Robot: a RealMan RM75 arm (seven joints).
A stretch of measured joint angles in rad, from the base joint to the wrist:
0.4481, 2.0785, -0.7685, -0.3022, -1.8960, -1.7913, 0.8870
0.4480, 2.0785, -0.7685, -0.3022, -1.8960, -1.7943, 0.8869
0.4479, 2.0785, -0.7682, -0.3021, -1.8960, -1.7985, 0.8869
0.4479, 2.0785, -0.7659, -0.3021, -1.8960, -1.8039, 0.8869
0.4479, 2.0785, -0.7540, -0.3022, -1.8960, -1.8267, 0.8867
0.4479, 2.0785, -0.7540, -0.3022, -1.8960, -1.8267, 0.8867
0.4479, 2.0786, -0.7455, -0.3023, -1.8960, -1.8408, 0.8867
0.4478, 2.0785, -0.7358, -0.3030, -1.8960, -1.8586, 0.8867
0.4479, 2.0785, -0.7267, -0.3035, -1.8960, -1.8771, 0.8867
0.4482, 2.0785, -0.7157, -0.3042, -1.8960, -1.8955, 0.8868
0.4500, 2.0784, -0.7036, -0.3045, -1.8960, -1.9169, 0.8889
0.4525, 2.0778, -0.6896, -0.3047, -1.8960, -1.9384, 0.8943
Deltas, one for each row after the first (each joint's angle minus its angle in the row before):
-0.0001, 0.0000, 0.0000, 0.0000, 0.0000, -0.0030, -0.0001
-0.0001, 0.0000, 0.0003, 0.0001, 0.0000, -0.0042, 0.0000
0.0000, 0.0000, 0.0023, 0.0000, 0.0000, -0.0054, 0.0000
0.0000, 0.0000, 0.0119, -0.0001, 0.0000, -0.0228, -0.0002
0.0000, 0.0000, 0.0000, 0.0000, 0.0000, 0.0000, 0.0000
0.0000, 0.0001, 0.0085, -0.0001, 0.0000, -0.0141, 0.0000
-0.0001, -0.0001, 0.0097, -0.0007, 0.0000, -0.0178, 0.0000
0.0001, 0.0000, 0.0091, -0.0005, 0.0000, -0.0185, 0.0000
0.0003, 0.0000, 0.0110, -0.0007, 0.0000, -0.0184, 0.0001
0.0018, -0.0001, 0.0121, -0.0003, 0.0000, -0.0214, 0.0021
0.0025, -0.0006, 0.0140, -0.0002, 0.0000, -0.0215, 0.0054

